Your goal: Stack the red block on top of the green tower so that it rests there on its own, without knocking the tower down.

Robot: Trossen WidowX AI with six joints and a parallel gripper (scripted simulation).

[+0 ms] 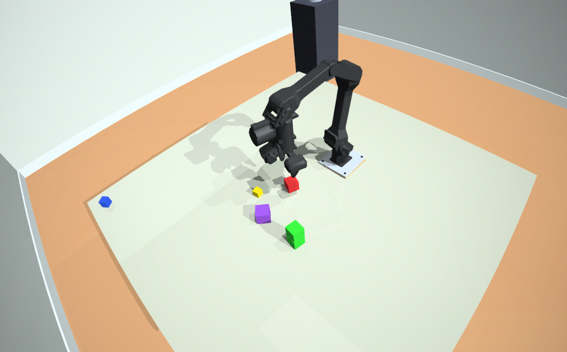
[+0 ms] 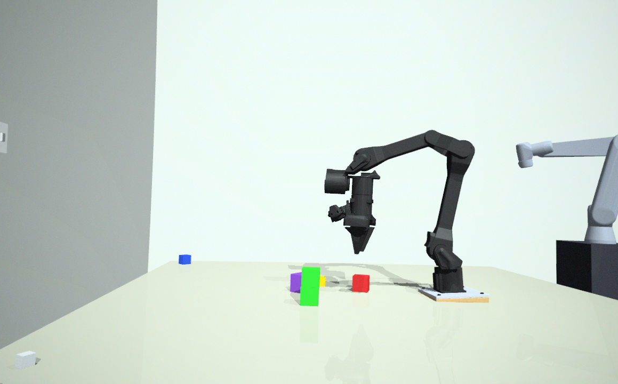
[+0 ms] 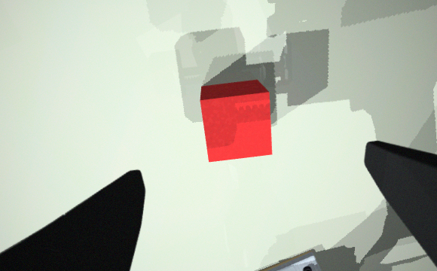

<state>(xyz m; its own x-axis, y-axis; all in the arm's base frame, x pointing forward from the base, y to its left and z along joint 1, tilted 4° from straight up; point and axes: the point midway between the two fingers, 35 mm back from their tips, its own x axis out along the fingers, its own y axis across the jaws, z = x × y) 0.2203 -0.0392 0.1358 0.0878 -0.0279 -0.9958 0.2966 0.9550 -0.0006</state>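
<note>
Now: gripper tip 1 cm past the red block and 8 cm above it. Also, from my gripper tip: blue block: 58 cm ahead, 48 cm to the right, 8 cm below; purple block: 15 cm ahead, 3 cm to the left, 8 cm below; small yellow block: 10 cm ahead, 6 cm to the right, 9 cm below.
</note>
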